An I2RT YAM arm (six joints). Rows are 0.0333 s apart.
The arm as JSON. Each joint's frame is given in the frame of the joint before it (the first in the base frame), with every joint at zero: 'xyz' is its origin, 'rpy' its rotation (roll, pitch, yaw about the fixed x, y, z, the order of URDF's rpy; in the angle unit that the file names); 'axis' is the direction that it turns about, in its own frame. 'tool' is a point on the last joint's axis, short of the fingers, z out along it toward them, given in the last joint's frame.
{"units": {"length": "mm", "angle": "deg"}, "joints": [
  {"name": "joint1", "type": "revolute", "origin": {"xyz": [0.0, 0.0, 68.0], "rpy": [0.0, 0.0, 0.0]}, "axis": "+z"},
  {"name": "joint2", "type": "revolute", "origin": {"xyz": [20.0, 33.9, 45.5], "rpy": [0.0, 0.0, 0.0]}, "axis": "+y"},
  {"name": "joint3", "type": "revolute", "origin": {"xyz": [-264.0, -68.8, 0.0], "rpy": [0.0, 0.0, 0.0]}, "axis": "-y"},
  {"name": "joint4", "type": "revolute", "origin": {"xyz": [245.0, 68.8, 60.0], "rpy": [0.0, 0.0, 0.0]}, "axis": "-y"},
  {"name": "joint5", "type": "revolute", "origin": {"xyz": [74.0, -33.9, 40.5], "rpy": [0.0, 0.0, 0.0]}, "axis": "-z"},
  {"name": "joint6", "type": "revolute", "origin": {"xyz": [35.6, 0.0, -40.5], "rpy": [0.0, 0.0, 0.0]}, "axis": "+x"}
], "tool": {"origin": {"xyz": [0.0, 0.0, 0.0], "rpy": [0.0, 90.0, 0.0]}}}
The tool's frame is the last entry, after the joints.
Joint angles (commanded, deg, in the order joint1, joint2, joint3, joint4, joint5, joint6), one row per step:
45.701 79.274 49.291 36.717 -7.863 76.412
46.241 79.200 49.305 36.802 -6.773 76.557
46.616 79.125 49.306 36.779 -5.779 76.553
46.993 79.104 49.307 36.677 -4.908 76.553
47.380 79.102 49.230 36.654 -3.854 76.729
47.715 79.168 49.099 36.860 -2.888 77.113
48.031 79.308 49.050 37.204 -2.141 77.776
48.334 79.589 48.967 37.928 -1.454 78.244
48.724 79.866 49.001 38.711 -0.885 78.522
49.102 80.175 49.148 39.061 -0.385 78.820
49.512 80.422 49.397 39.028 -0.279 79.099
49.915 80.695 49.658 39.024 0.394 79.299
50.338 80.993 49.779 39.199 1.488 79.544
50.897 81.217 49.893 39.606 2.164 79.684
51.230 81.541 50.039 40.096 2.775 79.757
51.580 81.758 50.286 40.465 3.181 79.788
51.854 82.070 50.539 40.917 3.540 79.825
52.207 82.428 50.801 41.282 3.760 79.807
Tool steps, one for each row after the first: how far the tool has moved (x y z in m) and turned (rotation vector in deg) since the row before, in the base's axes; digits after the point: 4 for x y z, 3 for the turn. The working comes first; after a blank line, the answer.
Tool pose at each row, in the base's axes (x y z in m, rotation vector in deg; the steps are taken from these numbers as rounded here):
0.2211 0.2336 0.3152 18.980 98.244 101.535
0.2193 0.2350 0.3159 19.613 97.819 101.443
0.2180 0.2359 0.3162 20.196 97.475 101.117
0.2169 0.2370 0.3162 20.711 97.332 100.792
0.2157 0.2380 0.3157 21.545 97.144 100.471
0.2148 0.2389 0.3149 22.494 96.870 100.381
0.2141 0.2400 0.3145 23.471 96.548 100.708
0.2136 0.2414 0.3139 24.167 96.009 101.056
0.2128 0.2433 0.3142 24.469 95.362 101.523
0.2122 0.2453 0.3141 24.843 95.120 101.819
0.2112 0.2477 0.3142 24.888 95.319 102.231
0.2106 0.2498 0.3143 25.368 95.216 102.234
0.2099 0.2518 0.3138 26.244 94.900 102.026
0.2083 0.2542 0.3141 26.473 94.534 102.304
0.2078 0.2560 0.3141 26.754 94.068 102.424
0.2070 0.2578 0.3152 26.784 93.618 102.716
0.2067 0.2596 0.3159 26.839 93.159 102.983
0.2061 0.2619 0.3162 26.697 92.940 103.273

-0.0018 0.0014 0.0007 0.300 0.089 -0.525
-0.0013 0.0009 0.0003 0.119 0.047 -0.612
-0.0011 0.0011 0.0000 0.014 0.131 -0.488
-0.0012 0.0010 -0.0005 0.121 0.296 -0.639
-0.0009 0.0009 -0.0008 0.324 0.374 -0.579
-0.0007 0.0011 -0.0004 0.595 0.469 -0.347
-0.0005 0.0014 -0.0006 0.624 0.179 -0.320
-0.0008 0.0019 0.0003 0.632 -0.091 -0.137
-0.0006 0.0020 -0.0001 0.379 0.154 -0.076
-0.0010 0.0024 0.0001 0.165 0.242 0.343
-0.0006 0.0021 0.0001 0.177 0.232 -0.235
-0.0007 0.0020 -0.0005 0.254 0.302 -0.626
-0.0016 0.0024 0.0003 0.381 -0.011 -0.091
-0.0005 0.0018 0.0000 0.347 -0.072 -0.260
-0.0008 0.0018 0.0011 0.371 -0.178 -0.046
-0.0003 0.0018 0.0007 0.368 -0.172 -0.075
-0.0006 0.0023 0.0003 0.223 -0.150 0.133

